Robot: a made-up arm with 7 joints. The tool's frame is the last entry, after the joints.
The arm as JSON. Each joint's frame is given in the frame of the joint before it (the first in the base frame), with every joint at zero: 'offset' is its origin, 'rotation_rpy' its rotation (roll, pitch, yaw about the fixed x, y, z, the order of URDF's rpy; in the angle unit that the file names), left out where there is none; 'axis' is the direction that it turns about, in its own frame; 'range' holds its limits. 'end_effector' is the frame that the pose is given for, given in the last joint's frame.
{
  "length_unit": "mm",
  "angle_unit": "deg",
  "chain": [
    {
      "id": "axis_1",
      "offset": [
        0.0,
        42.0,
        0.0
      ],
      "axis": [
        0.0,
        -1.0,
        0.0
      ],
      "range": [
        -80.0,
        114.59
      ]
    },
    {
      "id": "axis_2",
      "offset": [
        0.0,
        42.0,
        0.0
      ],
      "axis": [
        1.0,
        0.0,
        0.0
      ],
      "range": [
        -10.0,
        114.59
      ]
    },
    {
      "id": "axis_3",
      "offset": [
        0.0,
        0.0,
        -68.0
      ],
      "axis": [
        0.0,
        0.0,
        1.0
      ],
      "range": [
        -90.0,
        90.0
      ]
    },
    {
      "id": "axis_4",
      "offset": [
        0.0,
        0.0,
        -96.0
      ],
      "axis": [
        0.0,
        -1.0,
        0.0
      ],
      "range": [
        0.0,
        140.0
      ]
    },
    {
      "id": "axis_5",
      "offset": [
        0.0,
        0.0,
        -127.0
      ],
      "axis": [
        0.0,
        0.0,
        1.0
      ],
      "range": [
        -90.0,
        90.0
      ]
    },
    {
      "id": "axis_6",
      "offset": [
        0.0,
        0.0,
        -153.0
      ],
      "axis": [
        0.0,
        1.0,
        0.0
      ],
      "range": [
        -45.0,
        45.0
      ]
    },
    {
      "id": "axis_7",
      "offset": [
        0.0,
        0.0,
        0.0
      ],
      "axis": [
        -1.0,
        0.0,
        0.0
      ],
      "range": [
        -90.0,
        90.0
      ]
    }
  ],
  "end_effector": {
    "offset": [
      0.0,
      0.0,
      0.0
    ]
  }
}
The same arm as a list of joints. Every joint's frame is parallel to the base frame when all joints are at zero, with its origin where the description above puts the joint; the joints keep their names.
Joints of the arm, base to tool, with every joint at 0 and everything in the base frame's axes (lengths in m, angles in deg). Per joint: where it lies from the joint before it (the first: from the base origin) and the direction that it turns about. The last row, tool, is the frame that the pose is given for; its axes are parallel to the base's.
axis_1: origin 0 0.042 0 axis -y
axis_2: origin 0 0.042 0 axis +x
axis_3: origin 0 0 -0.068 axis +z
axis_4: origin 0 0 -0.096 axis -y
axis_5: origin 0 0 -0.127 axis +z
axis_6: origin 0 0 -0.153 axis +y
axis_7: origin 0 0 0 axis -x
tool: origin 0 0 0
Joint limits (deg, base to tool): -80..114.59 -10..114.59 -90..90 0..140 -90..90 -45..45 -90..90

